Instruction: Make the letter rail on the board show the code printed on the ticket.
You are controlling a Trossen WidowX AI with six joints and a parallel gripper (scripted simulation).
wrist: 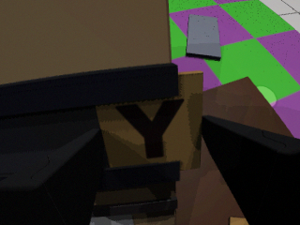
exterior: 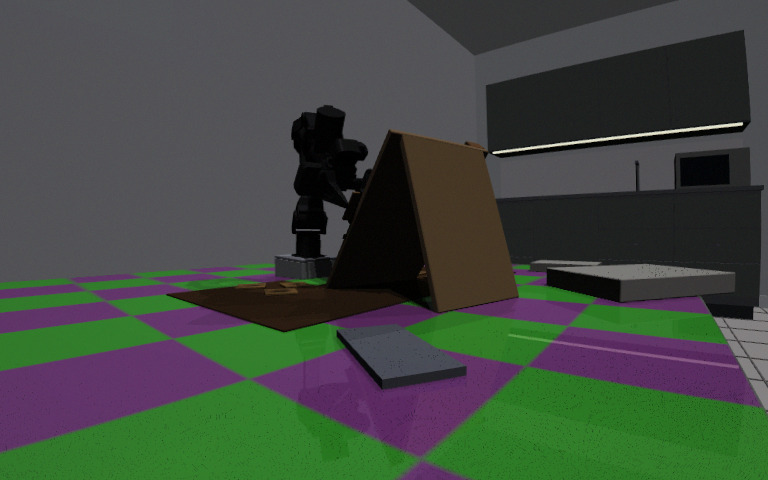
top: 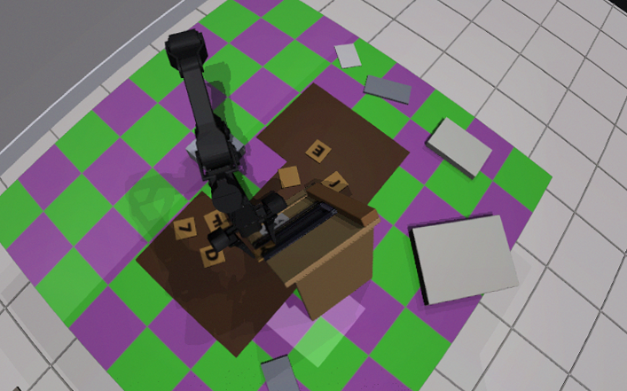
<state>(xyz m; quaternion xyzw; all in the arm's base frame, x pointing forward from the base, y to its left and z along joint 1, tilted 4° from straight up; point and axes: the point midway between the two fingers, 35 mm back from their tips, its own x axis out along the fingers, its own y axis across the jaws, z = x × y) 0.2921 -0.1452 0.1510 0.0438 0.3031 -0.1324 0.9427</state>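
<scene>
My gripper tip is now 40 mm past the white ticket, 80 mm to the right of it and 80 mm above it. Round my gripper tip: brown mat: 120 mm behind, 150 mm to the left, 160 mm below; then letter tile: right at my gripper tip; then pale card: 250 mm behind, 700 mm to the left, 160 mm below.
</scene>
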